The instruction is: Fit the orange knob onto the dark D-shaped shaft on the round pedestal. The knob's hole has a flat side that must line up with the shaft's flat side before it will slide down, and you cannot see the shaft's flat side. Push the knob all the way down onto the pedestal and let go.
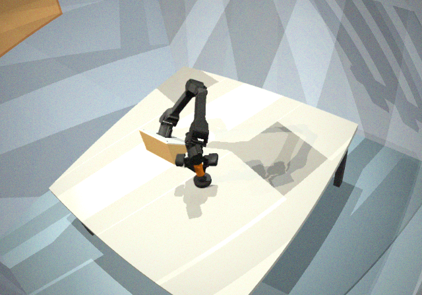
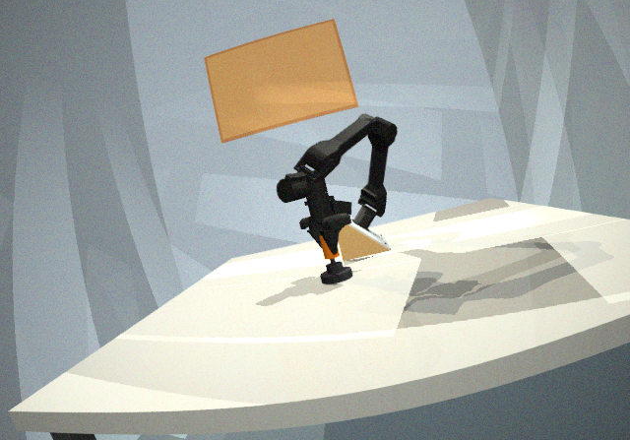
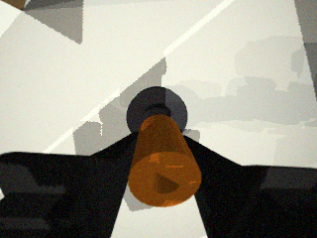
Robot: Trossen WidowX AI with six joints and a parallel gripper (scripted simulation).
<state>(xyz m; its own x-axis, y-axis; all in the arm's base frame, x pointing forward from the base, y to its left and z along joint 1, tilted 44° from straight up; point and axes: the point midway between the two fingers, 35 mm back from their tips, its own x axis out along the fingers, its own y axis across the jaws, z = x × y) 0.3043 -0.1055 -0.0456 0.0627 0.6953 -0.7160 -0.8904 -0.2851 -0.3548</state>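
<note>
Right now the orange knob is 2 cm above my gripper tip. The rest, counted from my gripper tip: round dark pedestal 4 cm below.
</note>
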